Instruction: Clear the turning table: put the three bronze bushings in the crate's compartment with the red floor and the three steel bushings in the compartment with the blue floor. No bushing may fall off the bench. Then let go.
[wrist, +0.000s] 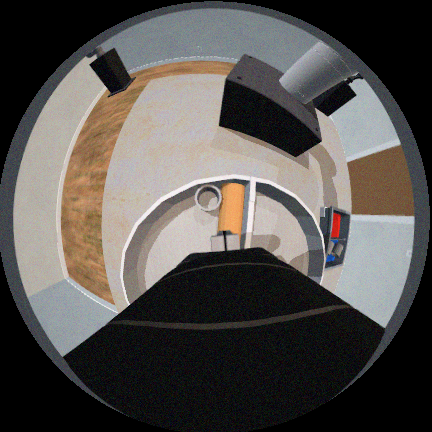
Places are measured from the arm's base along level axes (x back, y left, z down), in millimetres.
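Pixels of known places: gripper, fingertip midpoint: (224, 237); arm's base at its link origin: (293, 90).
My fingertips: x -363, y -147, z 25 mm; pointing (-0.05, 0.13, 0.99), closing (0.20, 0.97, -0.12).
Observation:
For each thing: its top centre in the pictures, then the offset to it from my fingertips. "spot": a spot on its surface instead. Level surfaces: height alone.
- Bronze bushing surface at a spot on its surface: (232, 205) spot: dx +46, dy +8, dz +10 mm
- white divider at a spot on its surface: (251, 207) spot: dx +45, dy +34, dz -1 mm
- grey steel bushing at its top centre: (207, 197) dx +54, dy -29, dz +10 mm
- crate at its top centre: (339, 239) dx -2, dy +381, dz +51 mm
- red floor at its surface level: dz +95 mm
Bronze bushing surface (232, 205) shows as an orange cylinder lying on its side along the white divider (251, 207) of the round turning table (132, 262); its near end is hidden behind the gripper, so I cannot tell whether it is one bushing or more. A grey steel bushing (196, 199) stands upright just left of its far end. My gripper (224, 237) is shut, with nothing visible between the fingertips, at the near end of the orange surface. The crate (346, 227) at the right has a red floor (336, 225) and a blue floor (330, 258). Two steel bushings (338, 249) (330, 247) lie in the blue-floored compartment.
A large black box (265, 112) with a grey cylinder (317, 72) at its upper right stands beyond the turning table. A smaller black block (111, 71) is at the upper left. The turning table's raised rim surrounds the bushings. The gripper's dark body hides the near part of the turning table.

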